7 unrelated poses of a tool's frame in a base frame.
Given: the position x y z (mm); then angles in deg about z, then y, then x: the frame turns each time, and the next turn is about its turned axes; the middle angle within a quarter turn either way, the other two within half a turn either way.
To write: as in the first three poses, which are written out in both.
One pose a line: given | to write
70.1 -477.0 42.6 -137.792 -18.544 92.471 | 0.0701 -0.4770 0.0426 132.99 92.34 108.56
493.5 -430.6 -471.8 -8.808 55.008 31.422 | 0.4935 -0.4306 -0.4718 -45.52 60.70 20.05
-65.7 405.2 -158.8 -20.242 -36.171 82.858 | -0.0657 0.4052 -0.1588 -114.47 84.24 126.38
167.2 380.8 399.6 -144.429 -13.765 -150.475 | 0.1672 0.3808 0.3996 -77.22 147.69 -116.43
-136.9 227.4 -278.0 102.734 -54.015 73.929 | -0.1369 0.2274 -0.2780 -0.39 80.64 145.09
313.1 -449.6 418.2 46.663 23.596 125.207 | 0.3131 -0.4496 0.4182 -59.11 121.89 61.87
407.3 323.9 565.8 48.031 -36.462 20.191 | 0.4073 0.3239 0.5658 -100.22 40.99 154.96
